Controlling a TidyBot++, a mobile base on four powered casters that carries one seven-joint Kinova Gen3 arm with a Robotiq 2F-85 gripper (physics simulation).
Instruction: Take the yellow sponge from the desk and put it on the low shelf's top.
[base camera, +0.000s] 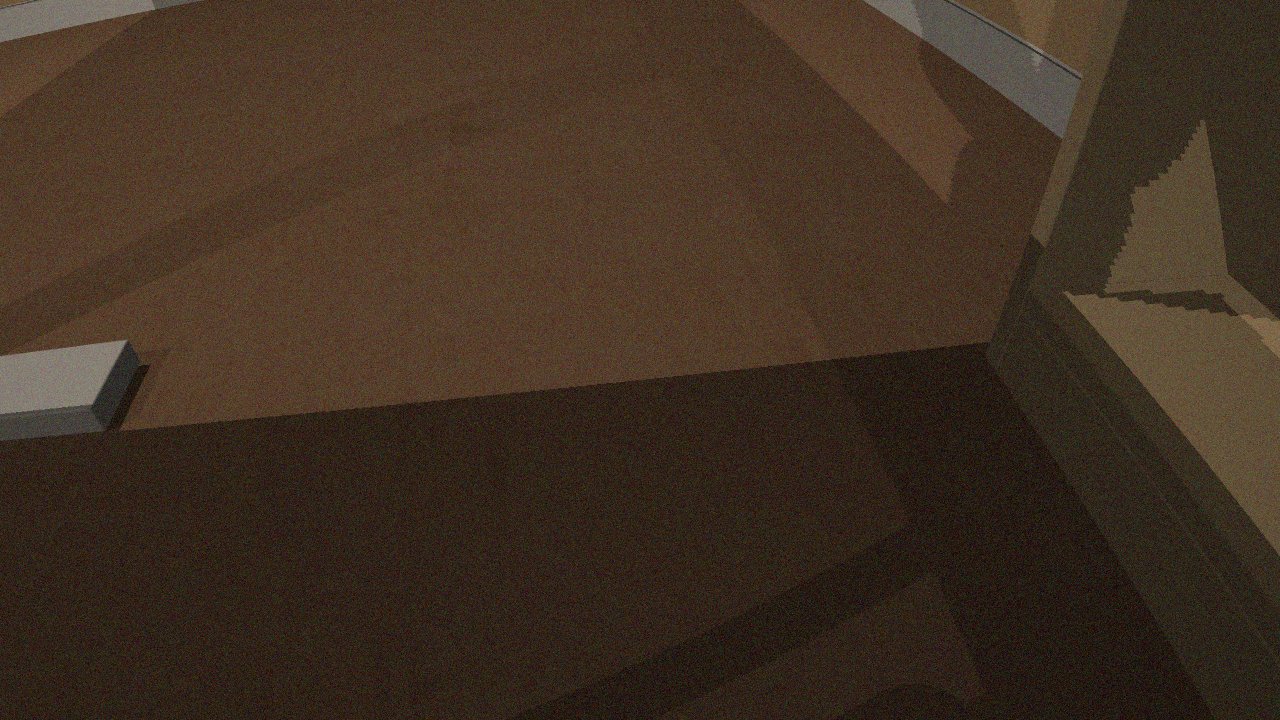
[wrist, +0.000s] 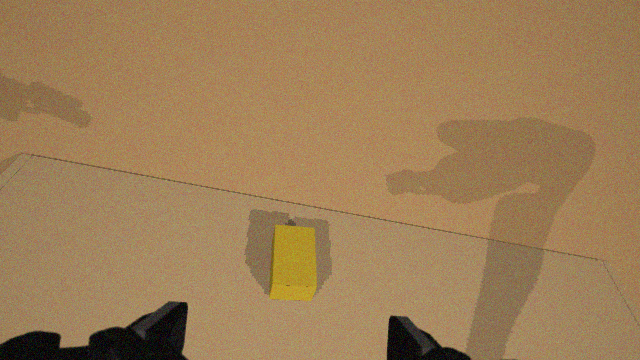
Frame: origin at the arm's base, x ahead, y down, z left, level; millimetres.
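Where they show: gripper, fingertip midpoint: (wrist: 288, 332).
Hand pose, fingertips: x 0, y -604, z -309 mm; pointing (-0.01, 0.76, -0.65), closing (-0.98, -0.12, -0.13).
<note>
Each offset is from my fingertips to the top centre of the thing. "spot": to the spot under its first point. Level surfaces: height alone.
The yellow sponge {dx -4, dy +341, dz -256 mm} (wrist: 293, 256) lies on the pale desk top {dy +391 mm} (wrist: 150, 225) near the desk's far edge, in the lower middle of the wrist view. My gripper (wrist: 288, 332) is open and empty, with its black fingertips wide apart at the bottom of the wrist view. It is above the desk, and the sponge shows beyond and between the fingertips, apart from both. I cannot tell whether any piece of furniture in the base camera view is the low shelf. The sponge and gripper do not show in the base camera view.
A tan wall (wrist: 300, 75) with arm-shaped shadows rises behind the desk. In the base camera view, a beige furniture piece {spot: dx +362, dy +922, dz -54 mm} (base camera: 1190, 394) stands close on the right, and a pale grey block (base camera: 53, 380) lies on the brown floor {dy +1001 mm} (base camera: 501, 268) at the left.
</note>
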